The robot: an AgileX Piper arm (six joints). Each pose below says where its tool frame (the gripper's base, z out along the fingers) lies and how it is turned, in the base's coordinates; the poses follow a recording.
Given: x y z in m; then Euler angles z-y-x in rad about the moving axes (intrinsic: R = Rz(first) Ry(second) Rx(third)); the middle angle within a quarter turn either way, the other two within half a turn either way.
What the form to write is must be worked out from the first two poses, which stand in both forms.
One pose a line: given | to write
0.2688 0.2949 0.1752 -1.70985 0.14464 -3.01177 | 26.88 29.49 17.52 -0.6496 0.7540 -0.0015 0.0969
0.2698 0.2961 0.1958 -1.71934 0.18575 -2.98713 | 26.98 29.61 19.58 -0.6425 0.7568 0.0021 0.1202
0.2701 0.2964 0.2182 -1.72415 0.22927 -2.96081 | 27.01 29.64 21.82 -0.6361 0.7579 0.0061 0.1449
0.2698 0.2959 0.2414 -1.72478 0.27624 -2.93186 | 26.98 29.59 24.14 -0.6299 0.7574 0.0104 0.1714
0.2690 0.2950 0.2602 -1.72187 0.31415 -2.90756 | 26.90 29.50 26.02 -0.6255 0.7559 0.0138 0.1930
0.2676 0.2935 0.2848 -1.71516 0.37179 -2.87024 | 26.76 29.35 28.48 -0.6182 0.7528 0.0193 0.2255
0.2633 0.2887 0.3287 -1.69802 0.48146 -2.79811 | 26.33 28.87 32.87 -0.6017 0.7452 0.0306 0.2860
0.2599 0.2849 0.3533 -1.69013 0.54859 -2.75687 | 25.99 28.49 35.33 -0.5884 0.7411 0.0388 0.3210
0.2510 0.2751 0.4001 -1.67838 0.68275 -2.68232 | 25.10 27.51 40.01 -0.5563 0.7337 0.0582 0.3859
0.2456 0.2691 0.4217 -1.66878 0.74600 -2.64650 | 24.56 26.91 42.17 -0.5402 0.7289 0.0682 0.4150
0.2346 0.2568 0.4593 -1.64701 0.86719 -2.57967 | 23.46 25.68 45.93 -0.5071 0.7187 0.0898 0.4671
